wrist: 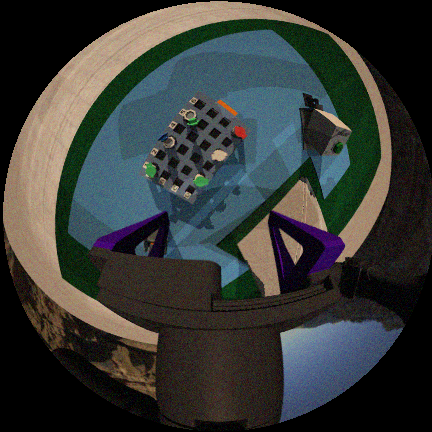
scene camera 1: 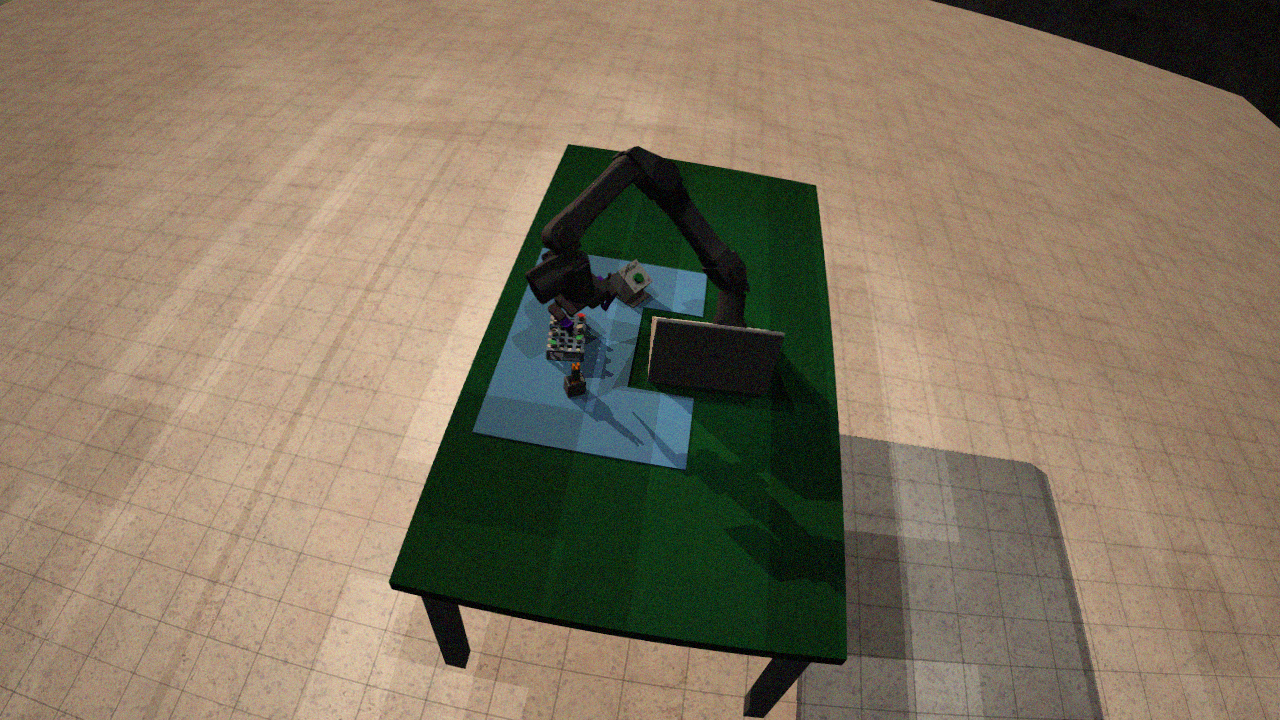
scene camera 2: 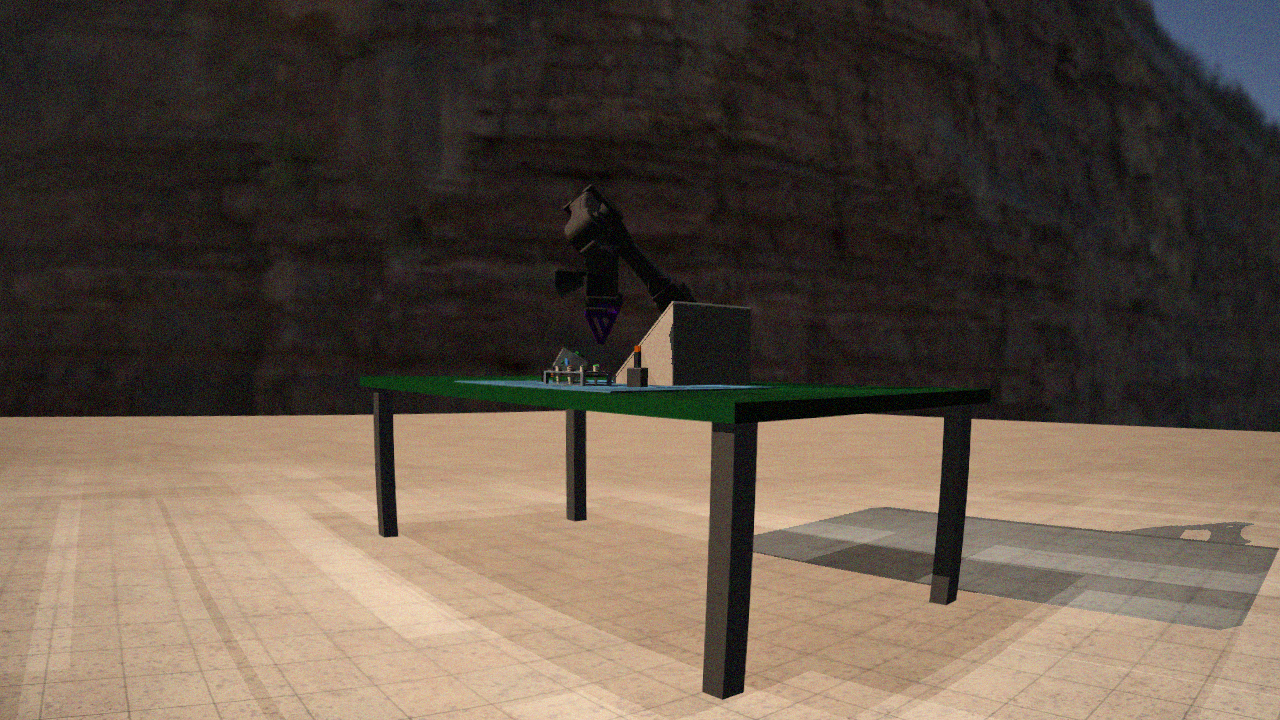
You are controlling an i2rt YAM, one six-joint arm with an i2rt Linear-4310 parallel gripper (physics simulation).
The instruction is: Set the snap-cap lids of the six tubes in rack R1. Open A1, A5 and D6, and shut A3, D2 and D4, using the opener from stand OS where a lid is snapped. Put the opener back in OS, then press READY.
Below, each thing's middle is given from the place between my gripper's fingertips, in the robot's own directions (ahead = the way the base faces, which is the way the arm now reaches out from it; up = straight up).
Scene:
Right now my hand is 24 cm to the left of the grey box with green button (scene camera 1: 630, 280), 6 cm past it and 6 cm above it.

